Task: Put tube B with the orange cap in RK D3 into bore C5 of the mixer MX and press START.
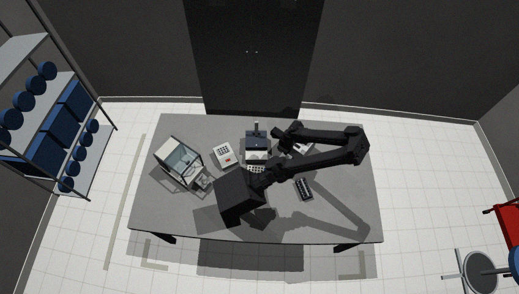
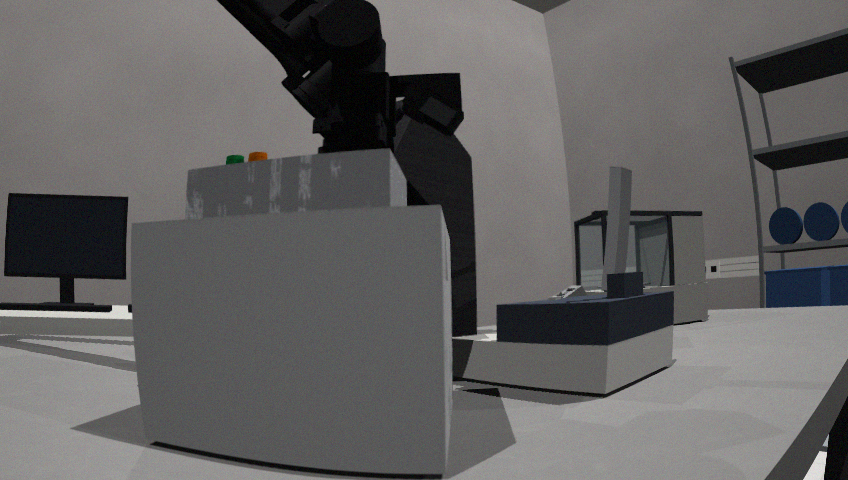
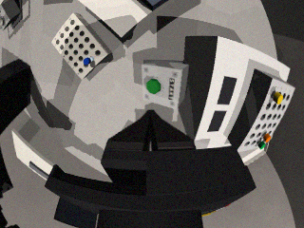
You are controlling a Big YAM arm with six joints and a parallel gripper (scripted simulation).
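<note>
My hand is 90 mm above the green start key. Also, from my hand: yellow-capped tube: 140 mm ahead, 80 mm to the right; then perforated shaking block: 130 mm ahead, 130 mm to the right, 10 mm below; then green-capped tube: 110 mm ahead, 160 mm to the right.
</note>
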